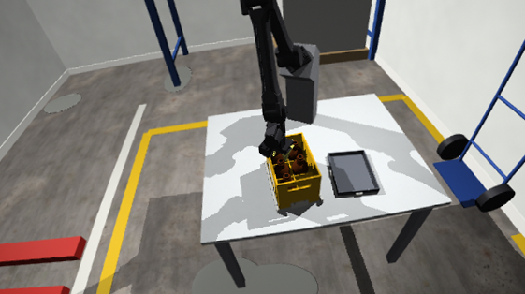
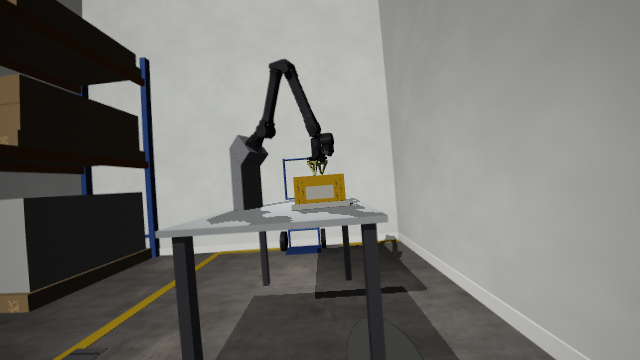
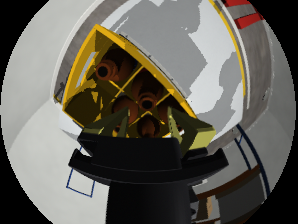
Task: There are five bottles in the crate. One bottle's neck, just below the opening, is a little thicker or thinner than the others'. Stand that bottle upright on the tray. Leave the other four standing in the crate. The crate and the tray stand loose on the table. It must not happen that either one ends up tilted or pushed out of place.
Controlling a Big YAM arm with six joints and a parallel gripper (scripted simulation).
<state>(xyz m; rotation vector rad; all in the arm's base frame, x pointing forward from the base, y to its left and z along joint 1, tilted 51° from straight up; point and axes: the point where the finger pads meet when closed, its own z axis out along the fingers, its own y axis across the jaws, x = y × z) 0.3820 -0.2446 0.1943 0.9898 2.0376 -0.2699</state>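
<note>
My gripper is now 100 mm above the crate, 40 mm to the right of it and 10 mm short of it. Also, from my hand: dark tray: 310 mm to the left, 180 mm below, 140 mm ahead; brown bottle: 120 mm to the left, 100 mm below, 60 mm behind.
</note>
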